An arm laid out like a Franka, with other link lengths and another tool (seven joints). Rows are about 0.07 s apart.
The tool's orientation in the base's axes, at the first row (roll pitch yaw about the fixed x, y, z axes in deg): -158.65, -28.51, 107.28
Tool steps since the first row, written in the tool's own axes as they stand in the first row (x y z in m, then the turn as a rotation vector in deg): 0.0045, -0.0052, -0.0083, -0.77, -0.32, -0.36; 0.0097, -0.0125, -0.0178, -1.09, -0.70, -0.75; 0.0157, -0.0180, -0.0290, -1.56, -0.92, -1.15; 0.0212, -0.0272, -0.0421, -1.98, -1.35, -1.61; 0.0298, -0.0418, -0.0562, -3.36, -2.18, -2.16; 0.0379, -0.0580, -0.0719, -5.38, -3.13, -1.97; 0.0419, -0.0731, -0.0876, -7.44, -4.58, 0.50
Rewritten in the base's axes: -0.0015, -0.0012, 0.0106, 0.11, -0.90, 0.03; -0.0045, -0.0030, 0.0232, 0.06, -1.46, 0.32; -0.0053, -0.0040, 0.0370, 0.19, -2.08, 0.49; -0.0081, -0.0076, 0.0533, 0.16, -2.77, 0.80; -0.0158, -0.0113, 0.0736, 0.09, -4.47, 0.86; -0.0240, -0.0166, 0.0955, -0.27, -6.52, 0.05; -0.0302, -0.0249, 0.1151, -2.13, -8.11, -2.50
